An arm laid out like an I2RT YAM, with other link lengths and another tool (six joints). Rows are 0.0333 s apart.
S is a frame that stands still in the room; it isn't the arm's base.
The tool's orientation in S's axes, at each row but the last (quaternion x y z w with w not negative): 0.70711 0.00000 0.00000 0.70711; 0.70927 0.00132 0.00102 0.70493; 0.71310 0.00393 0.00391 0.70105; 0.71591 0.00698 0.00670 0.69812; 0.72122 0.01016 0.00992 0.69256; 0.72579 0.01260 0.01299 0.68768; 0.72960 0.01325 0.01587 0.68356; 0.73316 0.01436 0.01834 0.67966; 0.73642 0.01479 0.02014 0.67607; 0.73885 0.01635 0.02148 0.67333
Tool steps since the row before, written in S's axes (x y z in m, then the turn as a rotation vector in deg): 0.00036 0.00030 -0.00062 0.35 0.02 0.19; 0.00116 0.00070 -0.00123 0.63 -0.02 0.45; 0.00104 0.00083 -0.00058 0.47 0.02 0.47; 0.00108 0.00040 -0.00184 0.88 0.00 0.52; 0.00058 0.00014 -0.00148 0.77 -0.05 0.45; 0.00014 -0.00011 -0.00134 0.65 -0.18 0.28; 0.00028 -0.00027 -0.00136 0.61 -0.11 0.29; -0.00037 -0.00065 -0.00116 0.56 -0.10 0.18; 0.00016 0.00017 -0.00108 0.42 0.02 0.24; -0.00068 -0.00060 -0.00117 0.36 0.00 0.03
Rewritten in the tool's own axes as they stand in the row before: 0.00036 -0.00062 -0.00030 0.35 0.19 -0.02; 0.00116 -0.00123 -0.00069 0.63 0.45 0.02; 0.00105 -0.00059 -0.00081 0.47 0.47 -0.02; 0.00109 -0.00185 -0.00033 0.88 0.52 0.00; 0.00058 -0.00148 -0.00006 0.77 0.45 0.05; 0.00013 -0.00133 0.00019 0.64 0.29 0.19; 0.00026 -0.00134 0.00037 0.61 0.30 0.12; -0.00041 -0.00111 0.00072 0.56 0.18 0.11; 0.00016 -0.00109 -0.00007 0.42 0.24 -0.02; -0.00072 -0.00111 0.00067 0.36 0.03 0.02
